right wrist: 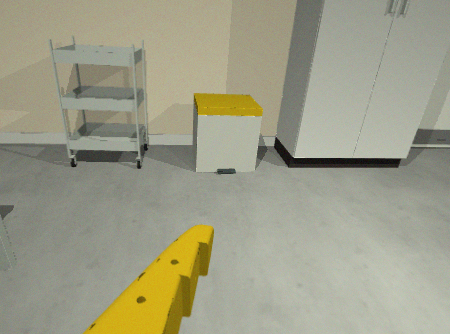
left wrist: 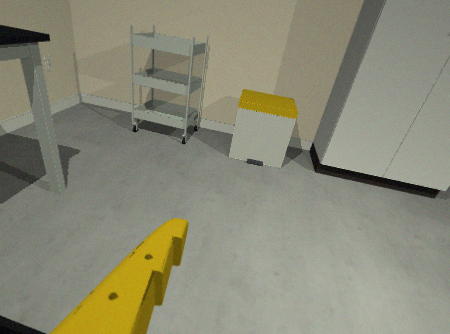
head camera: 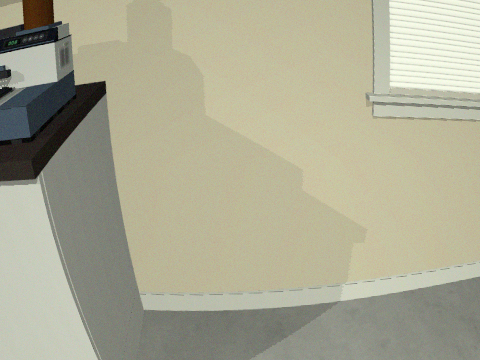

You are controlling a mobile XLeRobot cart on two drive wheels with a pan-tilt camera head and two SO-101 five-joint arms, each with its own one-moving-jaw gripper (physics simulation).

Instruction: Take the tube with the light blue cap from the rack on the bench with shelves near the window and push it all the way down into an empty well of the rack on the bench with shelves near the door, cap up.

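Places are measured from the left arm's base along level axes (x ahead, y left, z up), in millimetres.
Pixels of known places: left end effector, tool point: (left wrist: pixel 185 237); right end effector, tool point: (right wrist: pixel 211 244).
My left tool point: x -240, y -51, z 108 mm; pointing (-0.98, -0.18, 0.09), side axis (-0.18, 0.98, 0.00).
Behind a point stands the place of what it marks.
The tube with the light blue cap and both racks do not show in these views. My left gripper (left wrist: pixel 182 225) shows one notched yellow jaw in the left wrist view; it is fully open and holds nothing, with floor beyond it. My right gripper (right wrist: pixel 207 232) also shows one notched yellow jaw in the right wrist view; it is fully open and empty. A black-topped bench (left wrist: pixel 25 36) {x -1027, y -963, z -17 mm} shows in part at the upper left of the left wrist view.
A wheeled cart (left wrist: pixel 162 42) {x -1950, y -870, z -63 mm} (right wrist: pixel 95 56) {x -1950, y -864, z -71 mm}, a yellow-lidded bin (left wrist: pixel 262 135) {x -1953, y -74, z -542 mm} (right wrist: pixel 227 142) {x -1952, y -87, z -556 mm} and a tall cabinet (left wrist: pixel 390 100) {x -2020, y 652, z -136 mm} (right wrist: pixel 345 90) {x -2020, y 655, z -188 mm} stand by a wall. A counter (head camera: pixel 75 122) {x 980, y 285, z 108 mm} with a white-and-blue device (head camera: pixel 37 67) {x 986, y 386, z 261 mm} is at the head view's left; a window (head camera: pixel 435 50) {x 1395, y -747, z 221 mm} is at right.
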